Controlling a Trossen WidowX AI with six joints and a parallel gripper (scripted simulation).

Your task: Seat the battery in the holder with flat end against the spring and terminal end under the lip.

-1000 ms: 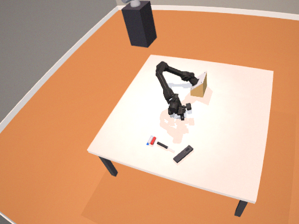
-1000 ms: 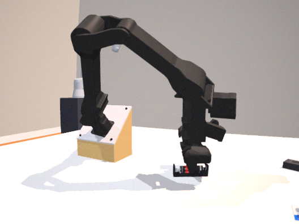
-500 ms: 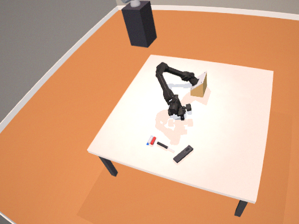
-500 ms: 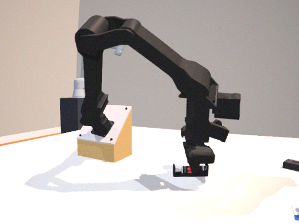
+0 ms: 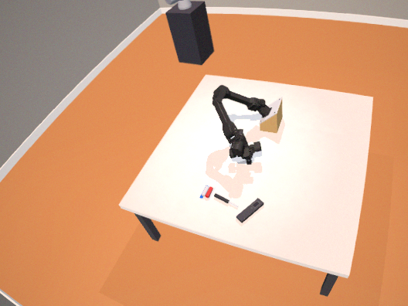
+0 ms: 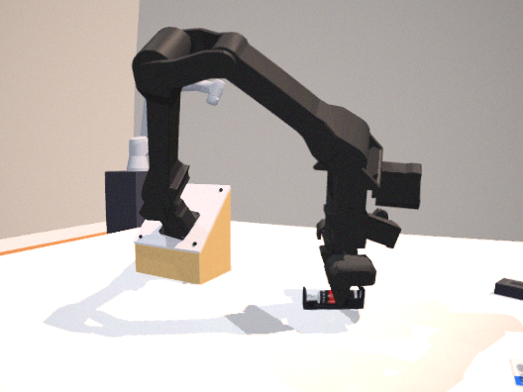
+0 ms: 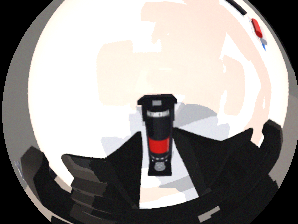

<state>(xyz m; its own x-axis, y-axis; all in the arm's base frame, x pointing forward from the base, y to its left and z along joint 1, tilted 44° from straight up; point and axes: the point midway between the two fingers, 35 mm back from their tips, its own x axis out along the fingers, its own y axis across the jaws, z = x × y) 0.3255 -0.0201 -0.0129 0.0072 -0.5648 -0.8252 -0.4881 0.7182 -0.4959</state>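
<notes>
My gripper tip is right at the battery. The rest, counted from my gripper tip: black remote (32 cm ahead, 15 cm to the left); then screwdriver (32 cm ahead, 1 cm to the left).
</notes>
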